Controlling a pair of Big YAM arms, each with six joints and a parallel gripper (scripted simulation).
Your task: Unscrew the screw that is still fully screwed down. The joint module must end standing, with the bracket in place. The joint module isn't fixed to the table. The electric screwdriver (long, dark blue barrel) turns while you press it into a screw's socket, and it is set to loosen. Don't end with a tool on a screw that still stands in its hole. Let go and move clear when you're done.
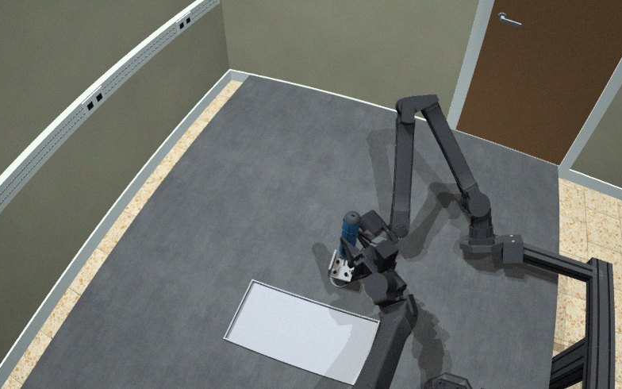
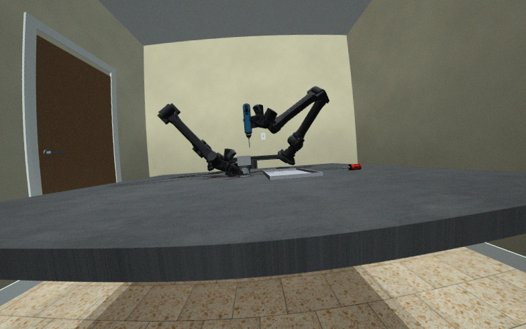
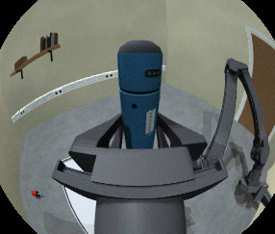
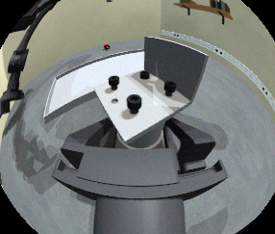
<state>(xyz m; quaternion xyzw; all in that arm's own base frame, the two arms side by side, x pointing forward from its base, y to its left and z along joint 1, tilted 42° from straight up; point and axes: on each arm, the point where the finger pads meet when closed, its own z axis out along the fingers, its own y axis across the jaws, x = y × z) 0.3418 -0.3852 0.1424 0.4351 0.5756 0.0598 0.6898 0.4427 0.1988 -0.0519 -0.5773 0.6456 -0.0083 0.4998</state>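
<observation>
The grey bracket is 5 cm above my right hand. From my right hand the other things lie so: flat white tray: 4 cm ahead, 22 cm to the left, 2 cm below; red-handled screwdriver: 10 cm ahead, 55 cm to the left, 1 cm below.
</observation>
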